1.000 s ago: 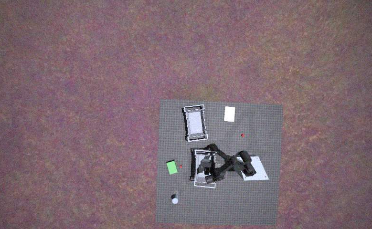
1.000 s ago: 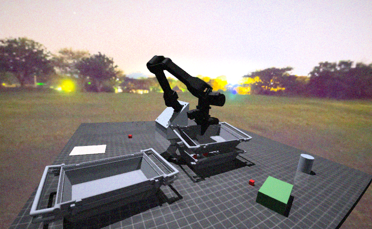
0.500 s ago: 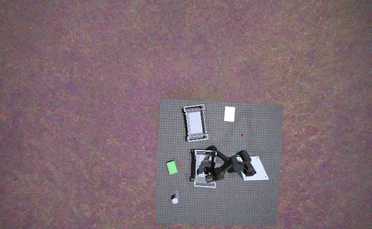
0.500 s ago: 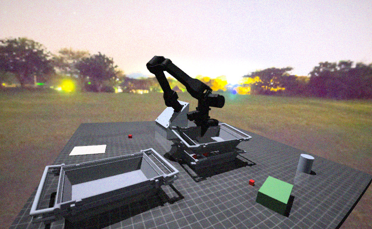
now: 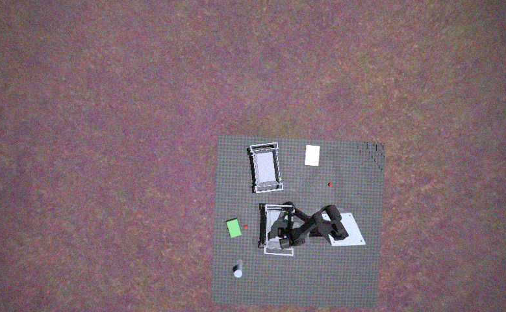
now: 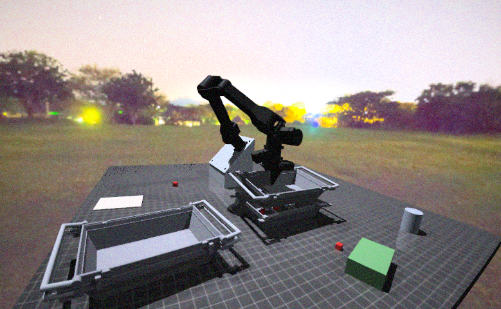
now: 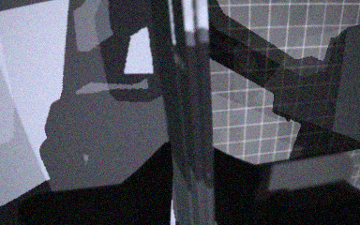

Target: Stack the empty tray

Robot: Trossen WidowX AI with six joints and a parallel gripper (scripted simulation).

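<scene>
Now: gripper tip 80 mm short of the grey tray, 10 mm to the left of it and 30 mm below it. Round my gripper tip: grey cylinder: 380 mm ahead, 320 mm to the left, 60 mm below; white slab: 220 mm behind, 500 mm to the right, 90 mm below; green block: 400 mm ahead, 70 mm below.
</scene>
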